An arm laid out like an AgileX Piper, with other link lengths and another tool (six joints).
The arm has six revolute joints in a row. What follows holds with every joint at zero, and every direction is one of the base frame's. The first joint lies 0.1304 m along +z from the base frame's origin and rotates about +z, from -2.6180 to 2.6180 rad. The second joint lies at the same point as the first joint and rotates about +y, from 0.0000 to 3.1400 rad. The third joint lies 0.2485 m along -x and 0.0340 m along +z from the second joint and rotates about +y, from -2.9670 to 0.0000 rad. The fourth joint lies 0.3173 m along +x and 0.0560 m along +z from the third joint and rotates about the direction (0.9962, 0, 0.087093), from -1.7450 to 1.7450 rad. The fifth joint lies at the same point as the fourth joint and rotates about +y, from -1.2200 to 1.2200 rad. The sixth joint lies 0.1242 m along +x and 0.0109 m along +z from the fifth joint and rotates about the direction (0.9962, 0, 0.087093), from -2.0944 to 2.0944 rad. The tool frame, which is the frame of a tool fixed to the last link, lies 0.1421 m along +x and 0.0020 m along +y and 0.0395 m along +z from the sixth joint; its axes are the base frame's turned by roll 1.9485, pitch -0.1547 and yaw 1.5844 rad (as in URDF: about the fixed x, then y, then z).
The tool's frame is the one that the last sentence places.
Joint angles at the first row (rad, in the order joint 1, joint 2, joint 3, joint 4, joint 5, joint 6):
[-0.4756 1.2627 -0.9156 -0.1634 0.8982 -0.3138]
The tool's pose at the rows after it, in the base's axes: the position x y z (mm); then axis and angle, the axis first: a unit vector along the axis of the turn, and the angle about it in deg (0 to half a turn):
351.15, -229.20, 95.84, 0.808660, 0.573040, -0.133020, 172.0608
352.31, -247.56, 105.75, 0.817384, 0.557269, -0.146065, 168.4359
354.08, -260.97, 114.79, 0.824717, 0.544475, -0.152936, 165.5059
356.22, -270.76, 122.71, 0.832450, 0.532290, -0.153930, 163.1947
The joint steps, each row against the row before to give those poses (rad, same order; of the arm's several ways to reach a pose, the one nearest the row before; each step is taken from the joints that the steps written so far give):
[0.0000 0.0000 0.0000 -0.1117 -0.0409 0.0826]
[0.0000 0.0000 0.0000 -0.0920 -0.0337 0.0732]
[0.0000 0.0000 0.0000 -0.0721 -0.0277 0.0628]
[0.0000 0.0000 0.0000 -0.0555 -0.0232 0.0587]

